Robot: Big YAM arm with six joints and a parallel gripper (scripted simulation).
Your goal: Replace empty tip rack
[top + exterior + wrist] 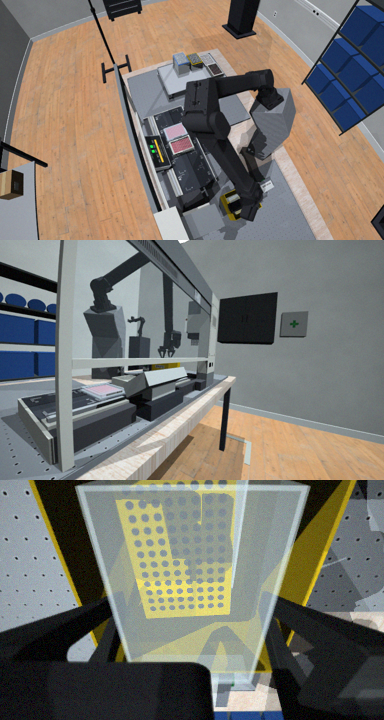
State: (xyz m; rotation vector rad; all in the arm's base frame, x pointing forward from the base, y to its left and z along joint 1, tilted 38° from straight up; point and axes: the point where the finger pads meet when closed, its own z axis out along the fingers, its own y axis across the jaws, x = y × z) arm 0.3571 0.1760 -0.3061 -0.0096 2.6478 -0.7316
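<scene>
Right now my hand is 1 cm below the clear tip-rack cover. Round my hand: yellow waste bin (10 cm below); resume box (17 cm behind, 1 cm to the right, 7 cm below); yellow tip rack (2 cm ahead, 1 cm to the left, 7 cm below).
</scene>
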